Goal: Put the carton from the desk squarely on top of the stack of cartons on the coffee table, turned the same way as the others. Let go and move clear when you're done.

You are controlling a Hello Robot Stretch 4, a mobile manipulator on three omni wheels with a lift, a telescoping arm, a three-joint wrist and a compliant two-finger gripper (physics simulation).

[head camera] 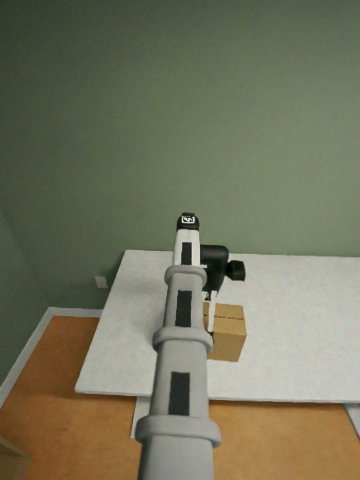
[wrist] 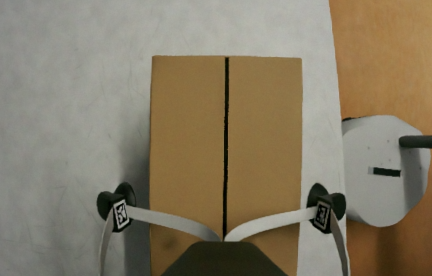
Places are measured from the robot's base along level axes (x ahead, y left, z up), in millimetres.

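Where they show: hand, its tool point: (head camera: 208,319) (wrist: 221,203).
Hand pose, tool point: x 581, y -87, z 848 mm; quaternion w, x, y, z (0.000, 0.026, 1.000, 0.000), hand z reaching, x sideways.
After its pixels a point has its place.
The brown carton (head camera: 229,332) {x 519, y -148, z 872 mm} (wrist: 190,130) {x 602, y -150, z 872 mm} stands on the white desk (head camera: 300,320) {x 710, y -508, z 692 mm} (wrist: 65,100) {x 812, y -212, z 692 mm}, partly hidden by the arm in the head camera view. In the wrist view its top is seen from above, with a dark seam running lengthwise. My gripper (wrist: 221,207) {x 581, y -87, z 848 mm} points down over the carton and is open. One fingertip is beyond the carton's left long side and the other beyond its right long side, with a gap at each. How far the fingertips are above or below the carton's top is hard to tell. The coffee table and its stack do not show.
The telescoping arm (head camera: 182,350) {x 249, y 0, z 1246 mm} reaches out over the desk. A green wall (head camera: 250,125) {x 1190, y -252, z 1382 mm} stands behind the desk. The robot's base (wrist: 385,200) {x 0, y 106, z 187 mm} is beyond the desk's near edge. Part of a brown object (head camera: 11,462) {x 268, y 782, z 72 mm} shows at the lower left, above the orange floor (head camera: 75,425) {x 458, y 576, z -28 mm}.
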